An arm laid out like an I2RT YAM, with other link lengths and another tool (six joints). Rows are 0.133 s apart.
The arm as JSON. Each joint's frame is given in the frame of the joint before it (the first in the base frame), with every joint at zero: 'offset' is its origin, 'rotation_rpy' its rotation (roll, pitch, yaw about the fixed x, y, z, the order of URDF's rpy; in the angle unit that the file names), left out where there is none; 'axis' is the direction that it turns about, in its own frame. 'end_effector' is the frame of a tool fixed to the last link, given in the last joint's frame.
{
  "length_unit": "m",
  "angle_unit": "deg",
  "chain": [
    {
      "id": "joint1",
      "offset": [
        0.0,
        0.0,
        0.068
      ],
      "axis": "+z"
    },
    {
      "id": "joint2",
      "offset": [
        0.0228,
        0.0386,
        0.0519
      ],
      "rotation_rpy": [
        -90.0,
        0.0,
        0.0
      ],
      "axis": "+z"
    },
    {
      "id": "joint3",
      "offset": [
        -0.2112,
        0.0,
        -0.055
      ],
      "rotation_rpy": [
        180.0,
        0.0,
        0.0
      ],
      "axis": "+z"
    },
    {
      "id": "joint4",
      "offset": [
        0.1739,
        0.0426,
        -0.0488
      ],
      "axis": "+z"
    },
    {
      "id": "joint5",
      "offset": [
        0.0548,
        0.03,
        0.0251
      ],
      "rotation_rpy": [
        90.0,
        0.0,
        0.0
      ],
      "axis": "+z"
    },
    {
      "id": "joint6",
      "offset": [
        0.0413,
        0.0,
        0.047
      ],
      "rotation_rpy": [
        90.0,
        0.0,
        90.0
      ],
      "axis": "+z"
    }
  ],
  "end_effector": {
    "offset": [
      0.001,
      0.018,
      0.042
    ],
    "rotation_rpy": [
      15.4,
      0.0,
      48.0
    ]
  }
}
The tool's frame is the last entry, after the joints.
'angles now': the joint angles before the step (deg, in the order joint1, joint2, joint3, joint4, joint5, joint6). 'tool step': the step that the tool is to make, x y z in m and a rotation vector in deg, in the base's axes. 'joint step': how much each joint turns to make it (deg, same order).
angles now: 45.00 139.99 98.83 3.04 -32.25 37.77
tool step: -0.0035 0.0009 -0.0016 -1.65 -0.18 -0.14
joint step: 0.67 -0.09 0.21 -1.65 1.44 -0.58
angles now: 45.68 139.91 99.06 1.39 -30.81 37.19
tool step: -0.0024 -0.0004 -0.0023 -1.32 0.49 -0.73
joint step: 0.38 -0.07 -0.22 -0.97 1.22 0.33
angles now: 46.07 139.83 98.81 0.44 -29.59 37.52
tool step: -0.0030 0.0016 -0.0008 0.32 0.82 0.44
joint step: 0.33 0.13 -0.19 0.30 -0.61 0.63
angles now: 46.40 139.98 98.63 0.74 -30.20 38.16
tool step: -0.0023 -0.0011 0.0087 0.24 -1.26 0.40
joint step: 0.21 -2.02 -1.07 -0.31 0.34 -0.80
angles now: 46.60 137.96 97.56 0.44 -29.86 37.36
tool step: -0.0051 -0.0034 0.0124 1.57 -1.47 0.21
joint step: 0.19 -3.70 -3.78 2.23 -0.02 -0.01
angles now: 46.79 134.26 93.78 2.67 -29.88 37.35
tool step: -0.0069 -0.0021 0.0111 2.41 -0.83 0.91
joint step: 0.31 -3.28 -3.78 3.10 -1.10 0.56
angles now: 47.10 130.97 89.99 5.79 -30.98 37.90
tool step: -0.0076 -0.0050 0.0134 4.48 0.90 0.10
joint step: -0.16 -4.16 -5.88 6.25 -2.24 3.51
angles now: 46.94 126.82 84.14 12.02 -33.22 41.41
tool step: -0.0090 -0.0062 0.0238 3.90 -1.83 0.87
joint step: 0.11 -5.92 -4.60 3.32 -1.30 0.97
